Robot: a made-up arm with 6 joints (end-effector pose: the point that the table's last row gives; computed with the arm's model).
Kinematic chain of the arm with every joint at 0, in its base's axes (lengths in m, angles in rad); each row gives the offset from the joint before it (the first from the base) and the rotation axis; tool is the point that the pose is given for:
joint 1: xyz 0 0 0.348 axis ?
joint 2: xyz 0 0 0 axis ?
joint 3: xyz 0 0 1.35 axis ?
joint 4: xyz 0 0 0 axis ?
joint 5: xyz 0.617 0 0 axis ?
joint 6: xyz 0 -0.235 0 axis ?
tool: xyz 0 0 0
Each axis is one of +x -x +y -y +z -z.
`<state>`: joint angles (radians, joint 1 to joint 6).
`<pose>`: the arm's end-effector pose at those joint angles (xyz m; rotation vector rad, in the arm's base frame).
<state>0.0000 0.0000 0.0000 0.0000 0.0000 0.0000</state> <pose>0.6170 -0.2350 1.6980 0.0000 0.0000 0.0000</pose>
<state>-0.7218 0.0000 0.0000 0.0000 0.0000 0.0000</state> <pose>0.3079 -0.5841 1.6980 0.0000 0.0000 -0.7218</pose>
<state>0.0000 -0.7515 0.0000 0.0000 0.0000 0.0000</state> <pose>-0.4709 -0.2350 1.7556 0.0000 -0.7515 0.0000</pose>
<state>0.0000 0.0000 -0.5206 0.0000 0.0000 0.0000</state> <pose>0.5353 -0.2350 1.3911 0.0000 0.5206 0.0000</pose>
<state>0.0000 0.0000 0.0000 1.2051 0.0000 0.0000</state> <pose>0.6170 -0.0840 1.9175 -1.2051 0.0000 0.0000</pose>
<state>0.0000 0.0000 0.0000 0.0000 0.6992 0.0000</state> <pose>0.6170 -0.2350 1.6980 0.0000 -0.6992 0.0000</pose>
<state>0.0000 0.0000 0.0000 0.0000 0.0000 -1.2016</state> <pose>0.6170 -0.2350 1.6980 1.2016 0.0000 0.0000</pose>
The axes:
joint 1: +z
joint 2: +y
joint 3: -y
joint 4: -x
joint 5: -y
joint 6: -x

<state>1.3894 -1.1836 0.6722 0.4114 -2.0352 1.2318</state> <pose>-0.0612 -1.5277 1.4234 -1.1132 -0.4040 1.0131</pose>
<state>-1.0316 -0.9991 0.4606 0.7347 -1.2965 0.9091</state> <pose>-0.7778 0.9604 1.7091 -0.8754 0.7337 -1.6769</pose>
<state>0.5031 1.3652 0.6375 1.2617 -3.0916 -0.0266</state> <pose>1.7264 0.8685 0.3804 1.1924 -1.9710 1.7676</pose>
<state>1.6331 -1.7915 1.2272 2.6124 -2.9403 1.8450</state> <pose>-0.0814 -1.9530 0.0104 0.3677 0.7748 1.3316</pose>
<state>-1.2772 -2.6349 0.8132 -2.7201 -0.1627 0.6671</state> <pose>-0.1630 1.2800 -0.9269 -1.1801 -0.7087 1.8004</pose>
